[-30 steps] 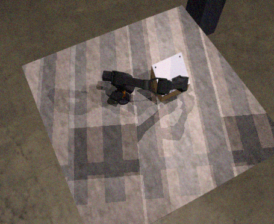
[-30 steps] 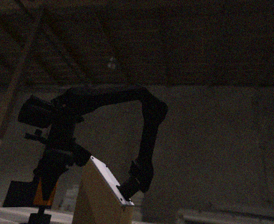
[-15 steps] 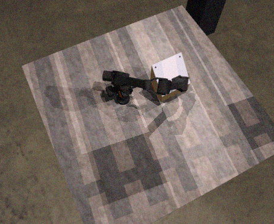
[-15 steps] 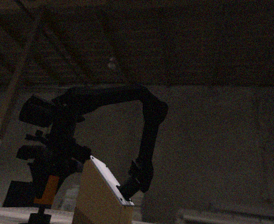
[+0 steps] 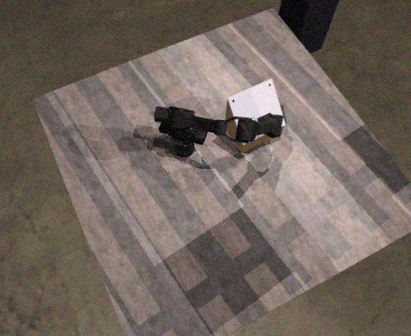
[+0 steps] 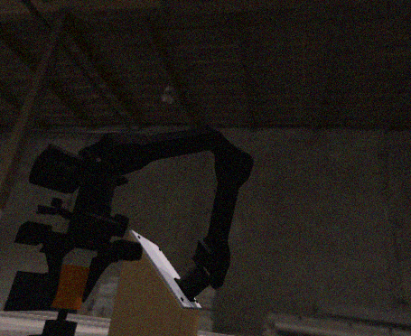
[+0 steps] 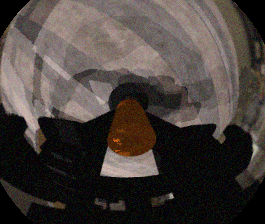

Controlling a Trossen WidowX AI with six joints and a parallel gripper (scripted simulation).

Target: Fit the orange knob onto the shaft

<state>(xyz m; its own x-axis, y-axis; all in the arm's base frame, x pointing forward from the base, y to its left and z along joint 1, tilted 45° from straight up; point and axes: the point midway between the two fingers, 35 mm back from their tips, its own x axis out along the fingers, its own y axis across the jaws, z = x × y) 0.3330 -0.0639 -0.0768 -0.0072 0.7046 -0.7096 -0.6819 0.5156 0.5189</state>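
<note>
My gripper tip is now 4 cm above the dark pedestal. The rest, counted from my gripper tip: orange knob: 2 cm above.
</note>
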